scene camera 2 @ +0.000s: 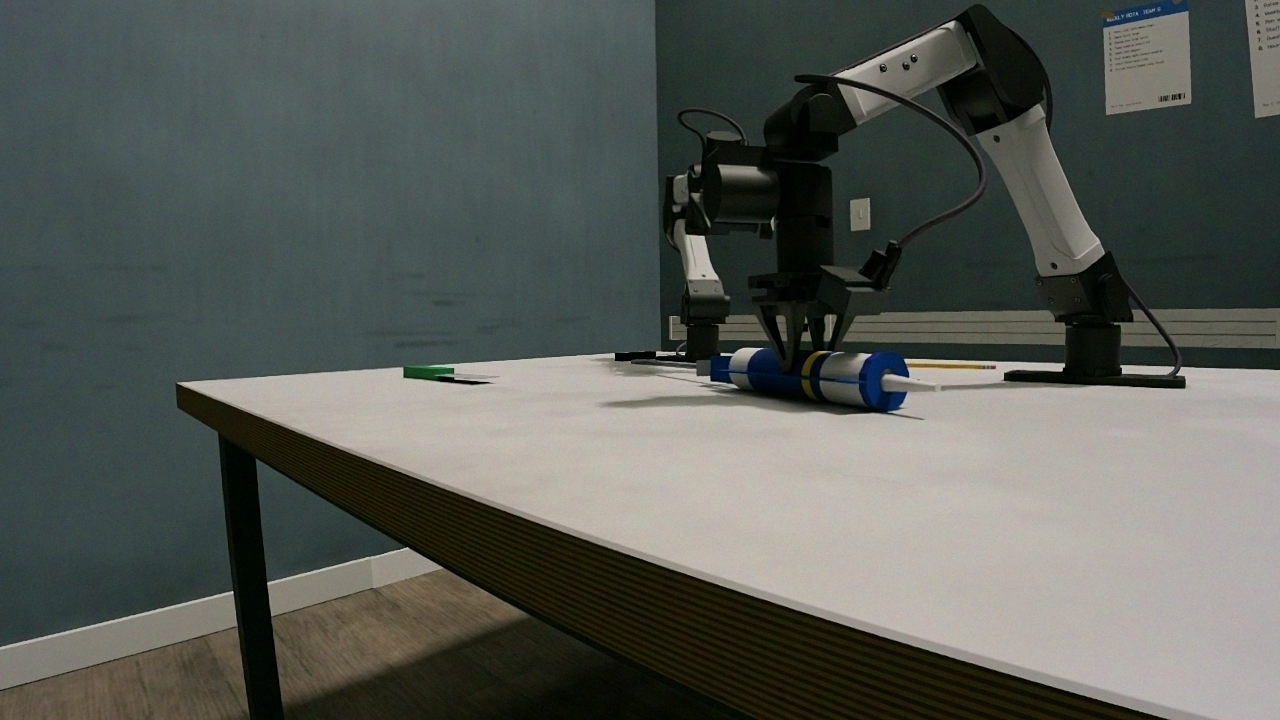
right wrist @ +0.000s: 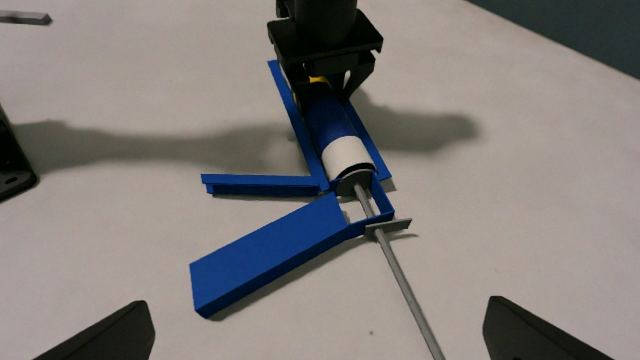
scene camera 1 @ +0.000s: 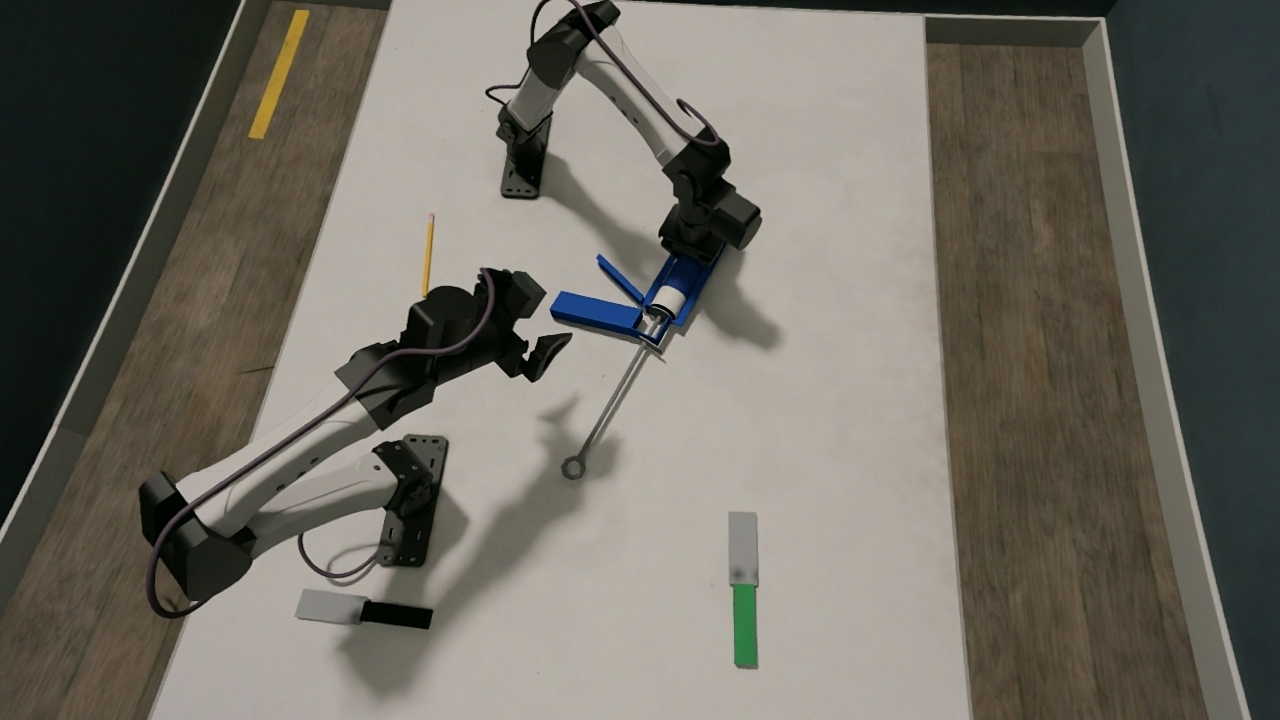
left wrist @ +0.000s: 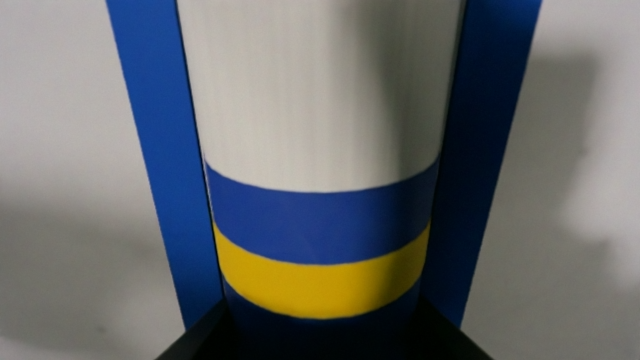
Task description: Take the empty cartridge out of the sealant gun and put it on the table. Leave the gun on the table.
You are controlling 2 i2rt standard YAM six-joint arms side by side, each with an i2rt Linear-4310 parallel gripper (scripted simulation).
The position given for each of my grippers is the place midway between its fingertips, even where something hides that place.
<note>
In view: my left gripper (scene camera 2: 806, 373), my right gripper (scene camera 2: 741, 233) and a cartridge (scene camera 2: 839, 393).
The cartridge is seen too in the right wrist view (right wrist: 339, 146), in scene camera 1 (scene camera 1: 679, 283) and in the left wrist view (left wrist: 321, 133). My left gripper also shows in the right wrist view (right wrist: 321, 108), in scene camera 1 (scene camera 1: 691, 261) and in the left wrist view (left wrist: 322, 310). My right gripper also shows in the right wrist view (right wrist: 317, 314).
</note>
